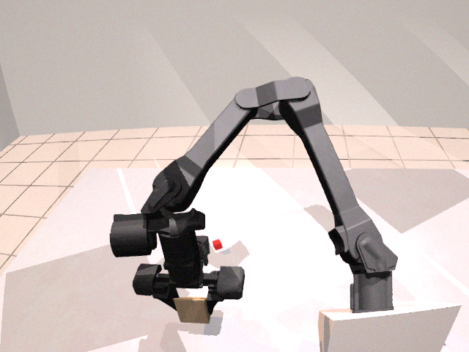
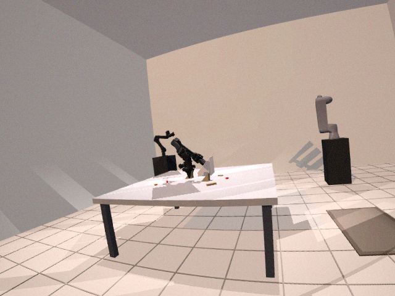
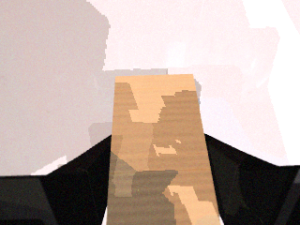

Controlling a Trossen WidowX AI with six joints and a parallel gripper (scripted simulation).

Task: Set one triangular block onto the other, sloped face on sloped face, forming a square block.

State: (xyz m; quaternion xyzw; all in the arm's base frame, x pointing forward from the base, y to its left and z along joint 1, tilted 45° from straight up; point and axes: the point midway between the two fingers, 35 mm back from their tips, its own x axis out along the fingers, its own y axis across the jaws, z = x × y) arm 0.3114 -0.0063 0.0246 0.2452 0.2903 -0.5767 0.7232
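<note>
The tan triangular block is 10 mm to the left of my gripper tip and 10 mm above it. Also, from my gripper tip: wooden stick 250 mm to the left, 150 mm ahead, 30 mm below; then small red cube 230 mm to the right, 30 mm below, 30 mm ahead.
</note>
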